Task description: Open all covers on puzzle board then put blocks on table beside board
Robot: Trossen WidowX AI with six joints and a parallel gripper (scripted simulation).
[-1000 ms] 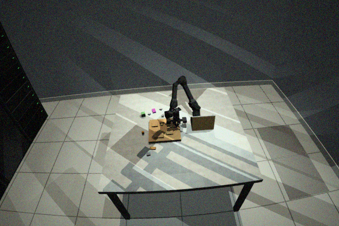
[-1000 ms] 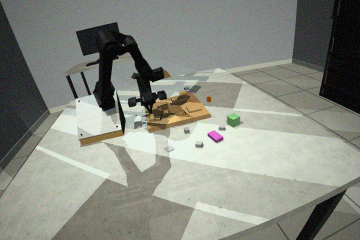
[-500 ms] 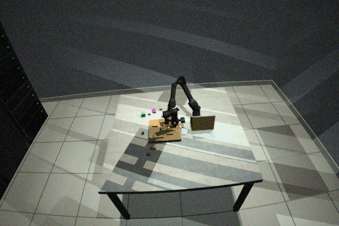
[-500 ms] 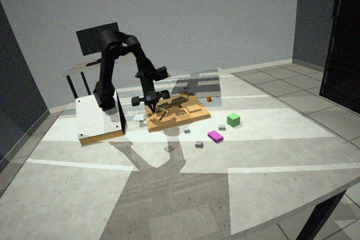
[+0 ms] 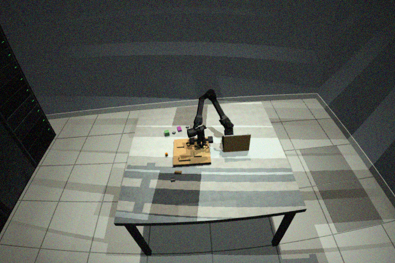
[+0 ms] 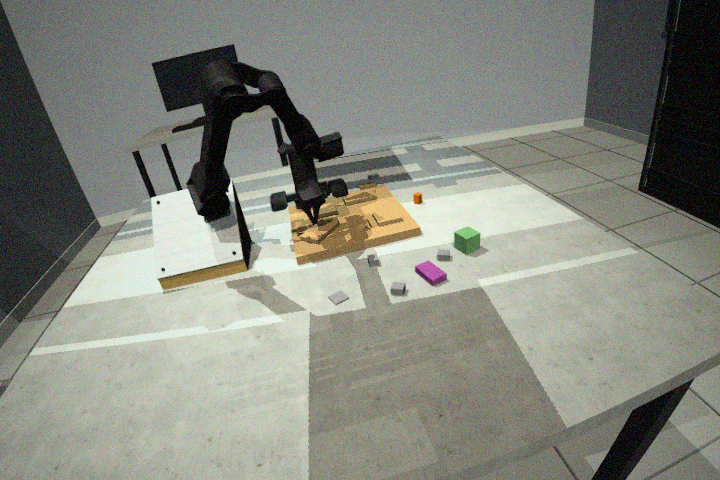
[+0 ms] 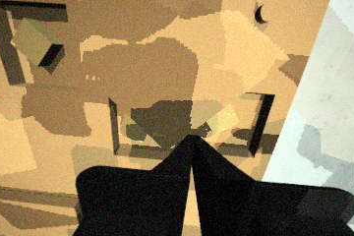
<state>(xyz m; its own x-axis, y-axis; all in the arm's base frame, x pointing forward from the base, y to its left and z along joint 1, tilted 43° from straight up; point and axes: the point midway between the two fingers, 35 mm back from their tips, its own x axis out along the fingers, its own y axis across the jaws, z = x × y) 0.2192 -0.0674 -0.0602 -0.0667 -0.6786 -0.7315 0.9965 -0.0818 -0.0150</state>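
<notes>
My gripper tip is now 8 cm short of the tan puzzle board and 2 cm to the right of it. Also, from my gripper tip: magenta block 18 cm ahead, 30 cm to the right, 2 cm below; brown block 21 cm ahead, 22 cm to the left, 2 cm below; orange cylinder 29 cm ahead, 2 cm to the left, 1 cm below.
</notes>
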